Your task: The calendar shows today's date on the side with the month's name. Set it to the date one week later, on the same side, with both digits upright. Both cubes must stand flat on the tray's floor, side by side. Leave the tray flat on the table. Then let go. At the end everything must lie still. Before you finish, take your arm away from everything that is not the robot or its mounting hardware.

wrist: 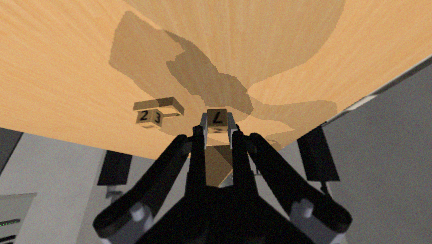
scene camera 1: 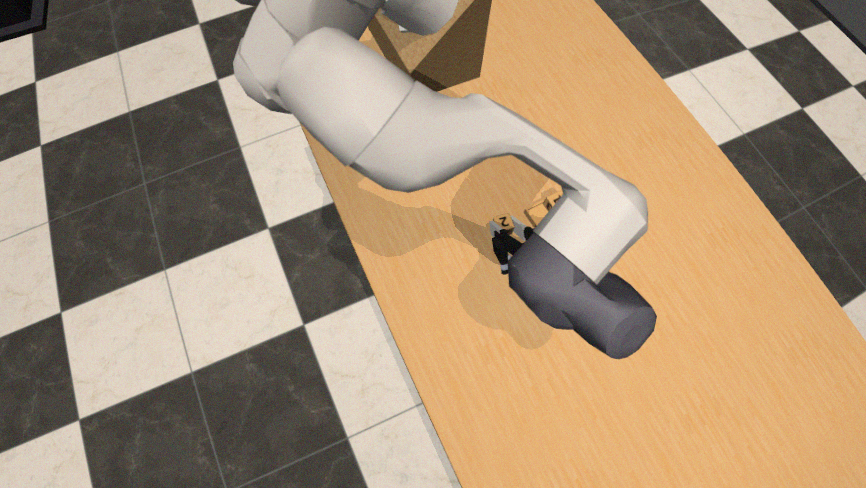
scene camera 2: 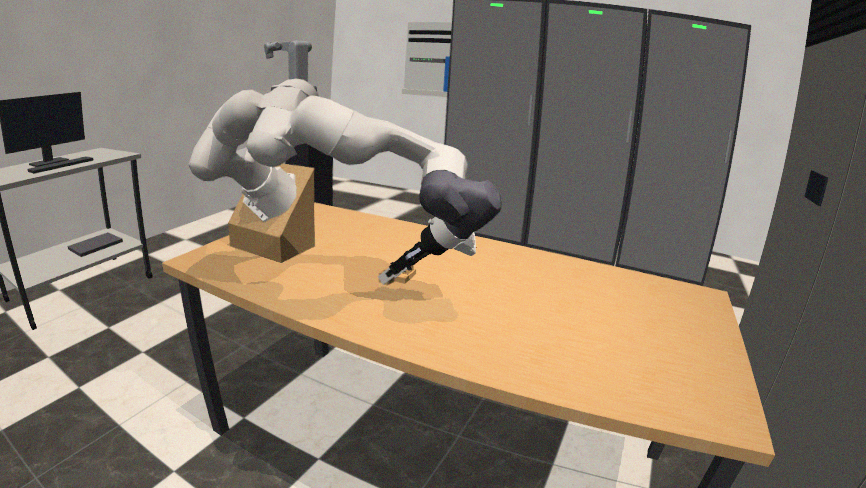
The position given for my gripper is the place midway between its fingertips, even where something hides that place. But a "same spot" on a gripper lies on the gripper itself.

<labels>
my gripper: wrist 217,120; scene camera 1; scene camera 2
same spot on my gripper: (scene camera 2: pixel 408 259) = (scene camera 1: pixel 501 271)
</labels>
